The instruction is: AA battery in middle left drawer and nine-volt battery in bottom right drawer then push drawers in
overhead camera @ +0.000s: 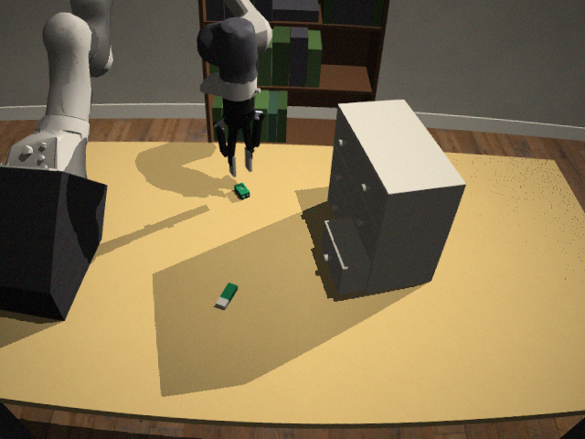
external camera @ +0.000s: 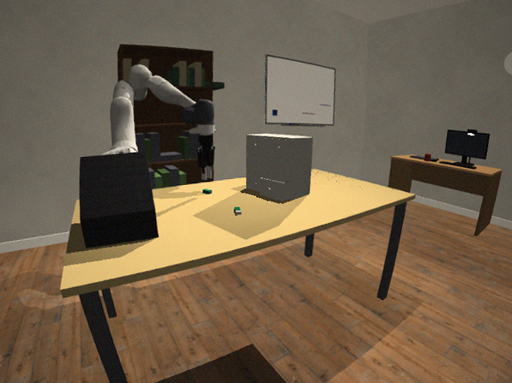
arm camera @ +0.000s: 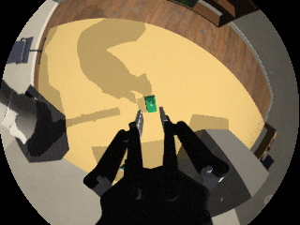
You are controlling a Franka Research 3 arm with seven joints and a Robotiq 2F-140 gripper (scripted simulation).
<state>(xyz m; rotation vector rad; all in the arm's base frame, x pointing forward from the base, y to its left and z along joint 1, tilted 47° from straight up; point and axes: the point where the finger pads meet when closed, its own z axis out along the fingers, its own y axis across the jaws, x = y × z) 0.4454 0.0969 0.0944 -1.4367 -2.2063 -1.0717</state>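
The nine-volt battery lies 10 cm below my hand, 1 cm to the right of it and 1 cm ahead of it. The rest, counted from my hand: blue AA battery 32 cm ahead, 12 cm to the right, 1 cm above.
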